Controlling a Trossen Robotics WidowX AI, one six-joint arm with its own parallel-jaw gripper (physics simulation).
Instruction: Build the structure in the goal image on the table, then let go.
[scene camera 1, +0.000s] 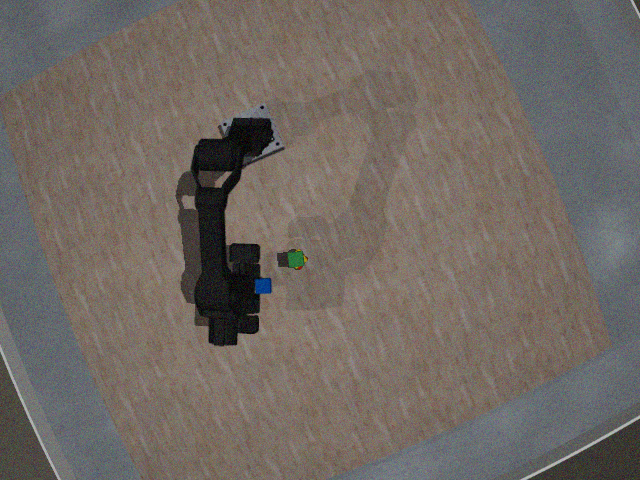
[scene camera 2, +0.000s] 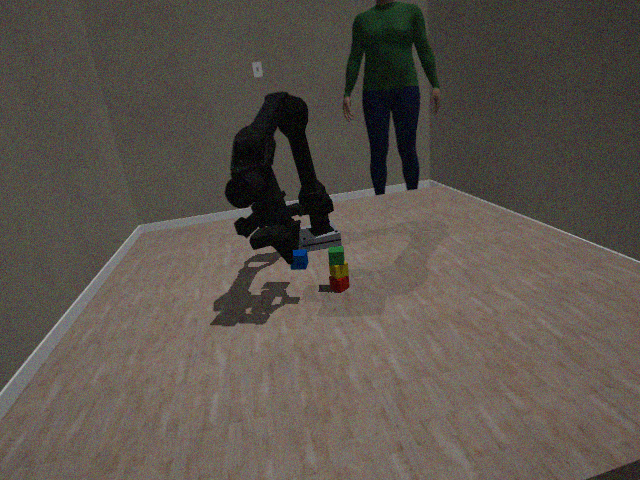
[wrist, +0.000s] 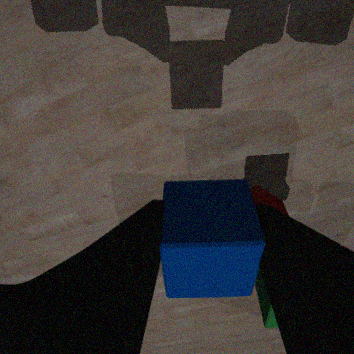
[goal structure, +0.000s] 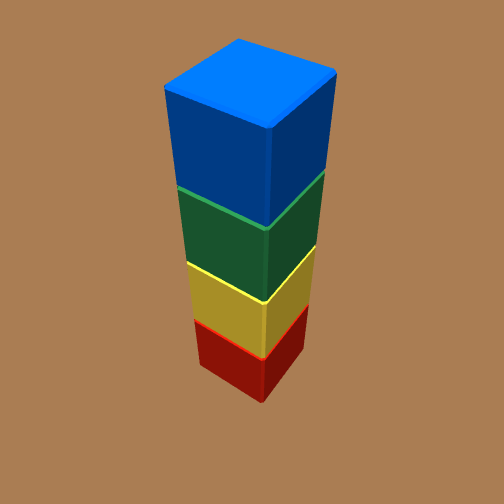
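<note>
A blue cube (scene camera 1: 263, 285) (scene camera 2: 299, 259) (wrist: 212, 240) is held between the two black fingers of my gripper (wrist: 208, 213), which is shut on it. The cube is raised above the table, beside the stack. A green cube (scene camera 1: 296, 259) (scene camera 2: 336, 255) sits on top of a yellow cube (scene camera 2: 339, 270), which sits on a red cube (scene camera 2: 339, 284) on the table. The yellow cube looks turned relative to the green one. In the wrist view, parts of the red cube (wrist: 270, 199) and the green cube (wrist: 270, 316) show beside the right finger, which hides the rest of the stack.
The arm's grey base plate (scene camera 1: 262, 107) (scene camera 2: 321, 241) stands behind the stack in the second scene view. The arm's dark shadow lies on the wood-grain surface. A person (scene camera 2: 391, 51) in a green top stands by the back walls.
</note>
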